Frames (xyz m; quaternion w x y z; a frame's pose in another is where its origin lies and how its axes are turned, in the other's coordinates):
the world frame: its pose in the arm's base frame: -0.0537 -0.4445 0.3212 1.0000 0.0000 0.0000 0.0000
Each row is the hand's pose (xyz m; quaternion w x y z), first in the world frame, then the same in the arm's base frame.
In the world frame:
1: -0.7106 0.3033 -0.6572 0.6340 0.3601 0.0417 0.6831
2: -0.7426 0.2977 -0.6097 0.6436 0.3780 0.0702 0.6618
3: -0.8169 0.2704 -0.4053 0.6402 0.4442 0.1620 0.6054
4: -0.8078 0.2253 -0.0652 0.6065 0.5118 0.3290 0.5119
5: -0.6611 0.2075 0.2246 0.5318 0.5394 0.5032 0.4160
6: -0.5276 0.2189 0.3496 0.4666 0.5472 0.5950 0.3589
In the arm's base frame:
1: -0.7643 -0.1412 -0.3360 0.6340 0.3601 0.0417 0.6831
2: -0.7963 -0.1468 -0.2885 0.6436 0.3780 0.0702 0.6618
3: -0.8706 -0.1741 -0.0841 0.6402 0.4442 0.1620 0.6054
4: -0.8615 -0.2192 0.2560 0.6065 0.5118 0.3290 0.5119
5: -0.7148 -0.2370 0.5458 0.5318 0.5394 0.5032 0.4160
6: -0.5813 -0.2256 0.6708 0.4666 0.5472 0.5950 0.3589

